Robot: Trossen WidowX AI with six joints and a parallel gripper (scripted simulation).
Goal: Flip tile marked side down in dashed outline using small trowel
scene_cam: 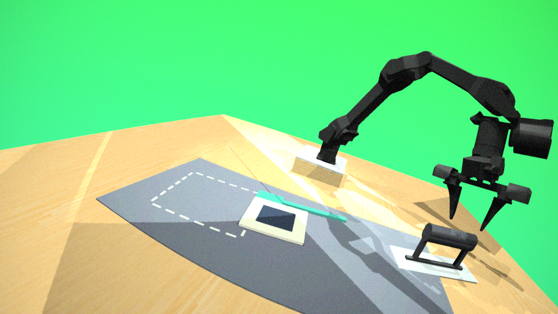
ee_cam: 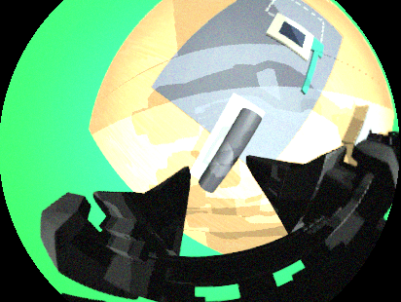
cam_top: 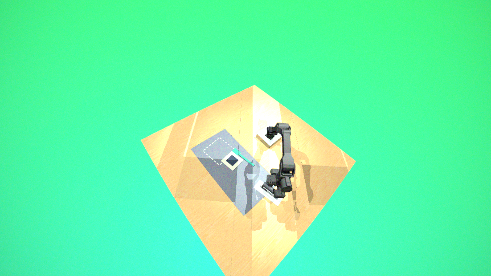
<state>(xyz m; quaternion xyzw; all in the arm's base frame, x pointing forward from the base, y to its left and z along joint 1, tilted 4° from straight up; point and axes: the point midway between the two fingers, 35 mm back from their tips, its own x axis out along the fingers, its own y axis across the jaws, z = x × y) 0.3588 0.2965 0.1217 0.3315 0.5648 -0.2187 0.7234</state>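
The small trowel is 10 mm behind my gripper tip, 30 mm to the right of it and 70 mm below it. Round my gripper tip: tile 360 mm to the right, 100 mm below; thin teal strip 80 mm behind, 350 mm to the right, 110 mm below; grey mat 30 mm ahead, 330 mm to the right, 130 mm below.
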